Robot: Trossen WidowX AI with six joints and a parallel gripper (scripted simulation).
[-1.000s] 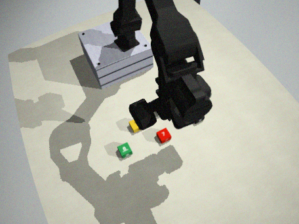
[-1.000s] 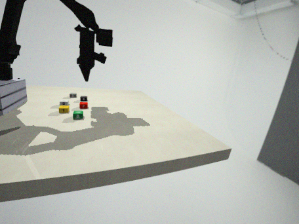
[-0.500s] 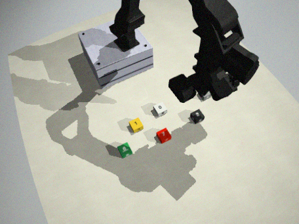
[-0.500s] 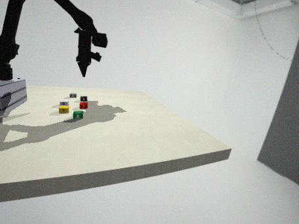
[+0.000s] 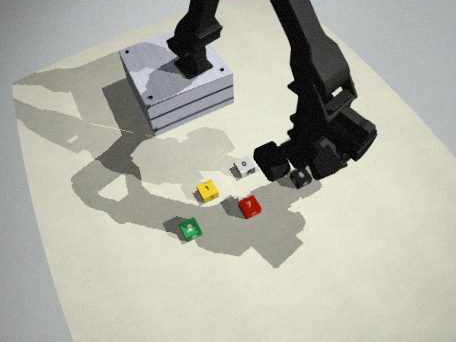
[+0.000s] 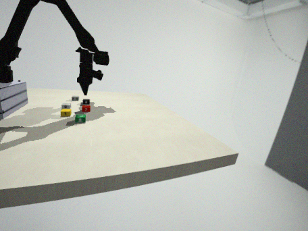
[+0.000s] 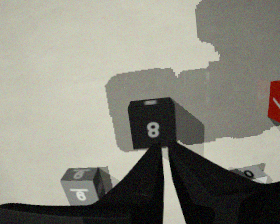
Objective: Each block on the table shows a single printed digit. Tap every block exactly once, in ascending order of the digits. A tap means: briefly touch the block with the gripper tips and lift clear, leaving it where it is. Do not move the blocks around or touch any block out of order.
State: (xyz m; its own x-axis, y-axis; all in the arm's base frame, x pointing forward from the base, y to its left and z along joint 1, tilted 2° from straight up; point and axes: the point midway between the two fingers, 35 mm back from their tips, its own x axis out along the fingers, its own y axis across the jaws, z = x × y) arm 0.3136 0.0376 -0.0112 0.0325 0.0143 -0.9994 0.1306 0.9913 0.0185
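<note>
Now: gripper tip 30 mm above the black block. Also, from my gripper tip: red block (10 mm behind, 120 mm to the right, 30 mm below); then white block (80 mm behind, 70 mm to the right, 30 mm below); then grey block (50 mm behind, 80 mm to the left, 30 mm below).
</note>
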